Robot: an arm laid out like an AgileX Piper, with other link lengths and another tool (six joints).
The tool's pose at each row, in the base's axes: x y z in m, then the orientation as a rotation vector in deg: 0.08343 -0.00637 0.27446 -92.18 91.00 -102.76; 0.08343 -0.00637 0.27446 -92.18 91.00 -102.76; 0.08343 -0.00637 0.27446 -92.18 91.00 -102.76; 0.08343 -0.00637 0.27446 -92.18 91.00 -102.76; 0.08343 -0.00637 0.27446 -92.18 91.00 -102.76; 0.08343 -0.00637 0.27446 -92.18 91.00 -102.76; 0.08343 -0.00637 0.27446 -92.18 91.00 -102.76; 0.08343 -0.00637 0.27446 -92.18 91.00 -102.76; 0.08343 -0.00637 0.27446 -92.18 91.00 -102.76; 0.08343 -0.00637 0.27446 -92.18 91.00 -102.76; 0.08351 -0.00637 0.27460 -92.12 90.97 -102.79; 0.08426 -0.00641 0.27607 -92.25 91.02 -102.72; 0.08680 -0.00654 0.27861 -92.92 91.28 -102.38; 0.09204 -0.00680 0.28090 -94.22 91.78 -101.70; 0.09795 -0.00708 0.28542 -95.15 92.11 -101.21; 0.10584 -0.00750 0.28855 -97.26 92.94 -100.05
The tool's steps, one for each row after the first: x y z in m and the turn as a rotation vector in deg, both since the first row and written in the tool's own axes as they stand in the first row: 0.00000 0.00000 0.00000 0.00 0.00 0.00; 0.00000 0.00000 0.00000 0.00 0.00 0.00; 0.00000 0.00000 0.00000 0.00 0.00 0.00; 0.00000 0.00000 0.00000 0.00 0.00 0.00; 0.00000 0.00000 0.00000 0.00 0.00 0.00; 0.00000 0.00000 0.00000 0.00 0.00 0.00; 0.00000 0.00000 0.00000 0.00 0.00 0.00; 0.00000 0.00000 0.00000 0.00 0.00 0.00; 0.00000 0.00000 0.00000 0.00 0.00 0.00; 0.00005 -0.00015 0.00004 0.05 0.02 0.03; 0.00061 -0.00167 0.00037 -0.04 -0.03 -0.03; 0.00118 -0.00482 0.00200 -0.49 -0.27 -0.33; 0.00076 -0.00893 0.00596 -1.37 -0.73 -0.90; 0.00132 -0.01514 0.01002 -1.98 -1.07 -1.31; 0.00053 -0.02105 0.01608 -3.44 -1.82 -2.23
